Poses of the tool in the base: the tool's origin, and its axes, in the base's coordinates. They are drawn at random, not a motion.
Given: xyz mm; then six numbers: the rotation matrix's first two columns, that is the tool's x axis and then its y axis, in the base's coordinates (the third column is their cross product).
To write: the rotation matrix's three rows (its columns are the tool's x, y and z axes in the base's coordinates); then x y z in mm. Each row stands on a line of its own. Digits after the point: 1 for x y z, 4 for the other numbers.
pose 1, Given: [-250.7 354.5 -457.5 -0.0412 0.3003 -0.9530 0.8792 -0.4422 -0.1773]
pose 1, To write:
-0.0412 0.8792 -0.4747
0.3003 -0.4422 -0.8452
-0.9530 -0.1773 -0.2458
-250.7 354.5 -457.5

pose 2, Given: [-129.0 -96.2 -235.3 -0.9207 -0.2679 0.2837 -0.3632 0.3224 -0.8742]
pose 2, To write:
-0.9207 -0.3632 0.1427
-0.2679 0.3224 -0.9079
0.2837 -0.8742 -0.3941
-129.0 -96.2 -235.3

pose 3, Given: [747.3 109.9 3.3 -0.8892 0.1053 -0.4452 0.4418 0.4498 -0.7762]
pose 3, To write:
-0.8892 0.4418 0.1185
0.1053 0.4498 -0.8869
-0.4452 -0.7762 -0.4465
747.3 109.9 3.3

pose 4, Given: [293.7 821.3 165.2 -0.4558 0.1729 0.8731 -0.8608 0.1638 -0.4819]
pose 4, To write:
-0.4558 -0.8608 -0.2263
0.1729 0.1638 -0.9712
0.8731 -0.4819 0.0742
293.7 821.3 165.2

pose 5, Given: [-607.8 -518.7 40.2 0.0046 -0.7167 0.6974 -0.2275 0.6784 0.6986]
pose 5, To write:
0.0046 -0.2275 -0.9738
-0.7167 0.6784 -0.1619
0.6974 0.6986 -0.1599
-607.8 -518.7 40.2

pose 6, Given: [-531.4 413.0 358.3 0.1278 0.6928 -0.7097 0.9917 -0.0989 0.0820]
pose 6, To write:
0.1278 0.9917 -0.0134
0.6928 -0.0989 -0.7143
-0.7097 0.0820 -0.6997
-531.4 413.0 358.3

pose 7, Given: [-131.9 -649.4 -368.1 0.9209 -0.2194 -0.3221 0.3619 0.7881 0.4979]
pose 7, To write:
0.9209 0.3619 0.1446
-0.2194 0.7881 -0.5751
-0.3221 0.4979 0.8052
-131.9 -649.4 -368.1

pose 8, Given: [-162.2 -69.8 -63.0 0.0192 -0.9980 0.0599 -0.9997 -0.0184 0.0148]
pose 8, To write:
0.0192 -0.9997 -0.0137
-0.9980 -0.0184 -0.0602
0.0599 0.0148 -0.9981
-162.2 -69.8 -63.0

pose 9, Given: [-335.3 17.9 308.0 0.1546 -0.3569 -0.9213 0.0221 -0.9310 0.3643]
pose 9, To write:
0.1546 0.0221 -0.9877
-0.3569 -0.9310 -0.0767
-0.9213 0.3643 -0.1360
-335.3 17.9 308.0

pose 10, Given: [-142.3 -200.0 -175.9 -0.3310 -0.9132 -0.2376 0.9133 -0.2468 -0.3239]
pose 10, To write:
-0.3310 0.9133 0.2371
-0.9132 -0.2468 -0.3242
-0.2376 -0.3239 0.9157
-142.3 -200.0 -175.9

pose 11, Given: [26.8 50.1 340.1 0.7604 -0.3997 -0.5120 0.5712 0.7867 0.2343]
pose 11, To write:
0.7604 0.5712 0.3091
-0.3997 0.7867 -0.4706
-0.5120 0.2343 0.8265
26.8 50.1 340.1

